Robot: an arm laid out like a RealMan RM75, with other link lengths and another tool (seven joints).
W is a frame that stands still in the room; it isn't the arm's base.
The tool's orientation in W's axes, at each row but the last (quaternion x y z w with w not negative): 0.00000, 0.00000, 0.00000, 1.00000; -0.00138, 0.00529, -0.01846, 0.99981; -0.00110, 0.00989, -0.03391, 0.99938; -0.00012, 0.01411, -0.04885, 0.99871; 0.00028, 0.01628, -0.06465, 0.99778; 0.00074, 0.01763, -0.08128, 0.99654; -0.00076, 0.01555, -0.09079, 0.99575; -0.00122, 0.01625, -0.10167, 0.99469
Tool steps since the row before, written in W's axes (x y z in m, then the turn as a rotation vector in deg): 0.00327, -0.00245, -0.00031, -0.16, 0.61, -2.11; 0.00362, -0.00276, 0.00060, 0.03, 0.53, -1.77; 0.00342, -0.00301, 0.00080, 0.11, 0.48, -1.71; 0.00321, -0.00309, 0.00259, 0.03, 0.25, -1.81; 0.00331, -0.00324, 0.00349, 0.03, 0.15, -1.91; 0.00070, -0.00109, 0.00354, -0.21, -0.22, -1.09; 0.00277, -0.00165, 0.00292, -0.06, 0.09, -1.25; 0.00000, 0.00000, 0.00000, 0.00, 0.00, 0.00
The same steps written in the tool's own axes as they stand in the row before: 0.00327, -0.00245, -0.00031, -0.16, 0.61, -2.11; 0.00371, -0.00263, 0.00063, 0.03, 0.54, -1.77; 0.00360, -0.00277, 0.00086, 0.11, 0.49, -1.71; 0.00342, -0.00277, 0.00268, 0.06, 0.25, -1.81; 0.00359, -0.00279, 0.00360, 0.07, 0.16, -1.91; 0.00074, -0.00097, 0.00357, -0.13, -0.25, -1.10; 0.00293, -0.00113, 0.00301, -0.04, 0.08, -1.25; 0.00000, 0.00000, 0.00000, 0.00, 0.00, 0.00
